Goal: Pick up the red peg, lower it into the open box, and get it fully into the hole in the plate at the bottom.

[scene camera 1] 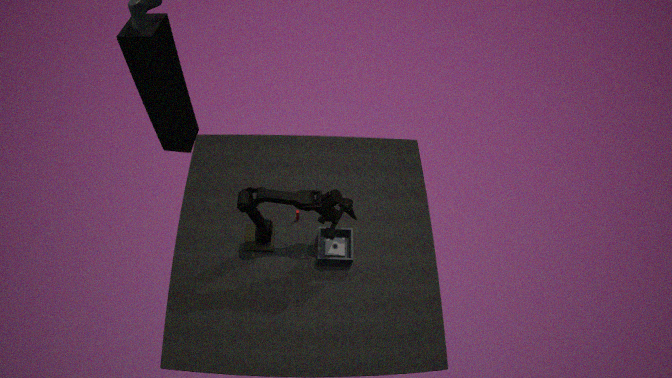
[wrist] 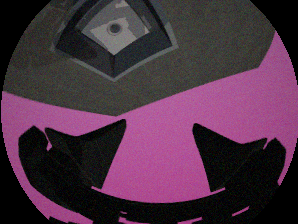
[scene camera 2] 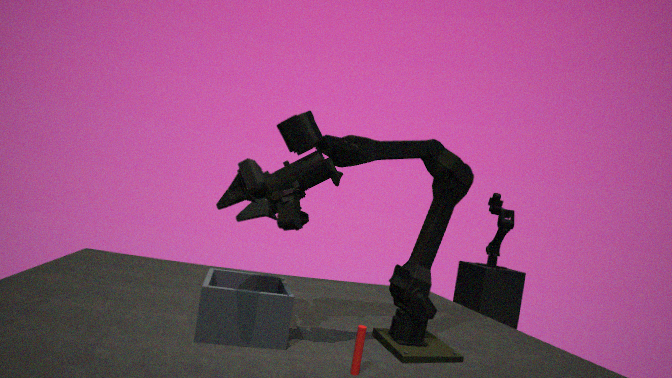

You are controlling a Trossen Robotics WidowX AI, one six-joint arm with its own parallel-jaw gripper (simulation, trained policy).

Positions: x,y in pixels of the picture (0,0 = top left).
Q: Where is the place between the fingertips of the gripper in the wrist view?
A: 160,125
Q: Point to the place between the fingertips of the gripper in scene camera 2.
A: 227,213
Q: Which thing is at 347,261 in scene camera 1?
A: A grey box.
